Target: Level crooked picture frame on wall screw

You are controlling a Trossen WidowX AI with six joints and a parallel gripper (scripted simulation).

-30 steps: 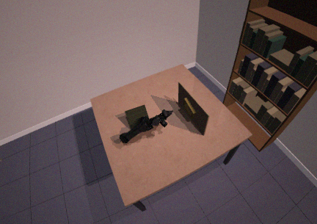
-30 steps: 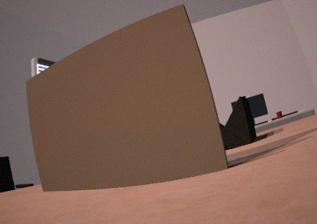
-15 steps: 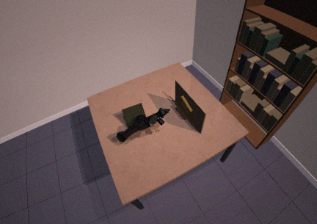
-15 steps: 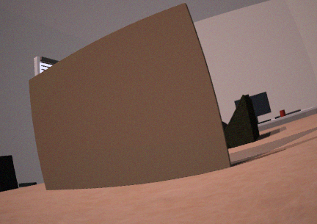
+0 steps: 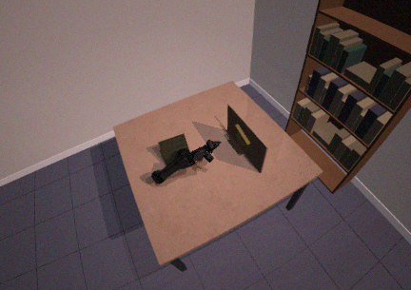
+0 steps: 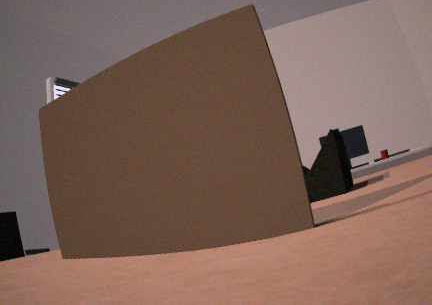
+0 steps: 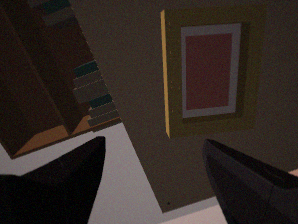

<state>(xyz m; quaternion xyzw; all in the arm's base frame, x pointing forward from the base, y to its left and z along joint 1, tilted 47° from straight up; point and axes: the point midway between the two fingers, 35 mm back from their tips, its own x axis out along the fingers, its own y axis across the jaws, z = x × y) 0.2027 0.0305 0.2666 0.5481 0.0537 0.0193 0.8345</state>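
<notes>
My gripper tip is 190 mm short of the picture frame, 50 mm to the right of it and 90 mm above it. The rest, counted from my gripper tip: wall panel 210 mm ahead, 40 mm to the left, 100 mm below.
</notes>
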